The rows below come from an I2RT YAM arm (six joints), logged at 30 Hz.
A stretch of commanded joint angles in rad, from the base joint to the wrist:
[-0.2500, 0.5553, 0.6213, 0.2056, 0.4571, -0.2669]
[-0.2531, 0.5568, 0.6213, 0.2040, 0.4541, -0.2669]
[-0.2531, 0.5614, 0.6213, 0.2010, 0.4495, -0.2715]
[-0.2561, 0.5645, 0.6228, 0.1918, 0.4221, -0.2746]
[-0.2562, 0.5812, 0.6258, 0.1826, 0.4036, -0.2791]
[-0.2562, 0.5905, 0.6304, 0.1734, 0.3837, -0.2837]
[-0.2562, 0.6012, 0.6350, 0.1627, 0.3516, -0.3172]
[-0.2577, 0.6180, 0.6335, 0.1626, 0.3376, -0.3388]
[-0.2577, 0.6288, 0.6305, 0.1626, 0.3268, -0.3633]
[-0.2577, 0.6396, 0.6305, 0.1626, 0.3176, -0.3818]
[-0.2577, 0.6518, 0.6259, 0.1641, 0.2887, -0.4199]
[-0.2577, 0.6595, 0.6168, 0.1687, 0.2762, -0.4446]
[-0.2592, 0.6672, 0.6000, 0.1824, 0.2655, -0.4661]
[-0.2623, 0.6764, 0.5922, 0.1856, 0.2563, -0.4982]
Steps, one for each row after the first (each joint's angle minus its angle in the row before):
[-0.0031, 0.0015, 0.0000, -0.0016, -0.0030, 0.0000]
[0.0000, 0.0046, 0.0000, -0.0030, -0.0046, -0.0046]
[-0.0030, 0.0031, 0.0015, -0.0092, -0.0274, -0.0031]
[-0.0001, 0.0167, 0.0030, -0.0092, -0.0185, -0.0045]
[0.0000, 0.0093, 0.0046, -0.0092, -0.0199, -0.0046]
[0.0000, 0.0107, 0.0046, -0.0107, -0.0321, -0.0335]
[-0.0015, 0.0168, -0.0015, -0.0001, -0.0140, -0.0216]
[0.0000, 0.0108, -0.0030, 0.0000, -0.0108, -0.0245]
[0.0000, 0.0108, 0.0000, 0.0000, -0.0092, -0.0185]
[0.0000, 0.0122, -0.0046, 0.0015, -0.0289, -0.0381]
[0.0000, 0.0077, -0.0091, 0.0046, -0.0125, -0.0247]
[-0.0015, 0.0077, -0.0168, 0.0137, -0.0107, -0.0215]
[-0.0031, 0.0092, -0.0078, 0.0032, -0.0092, -0.0321]

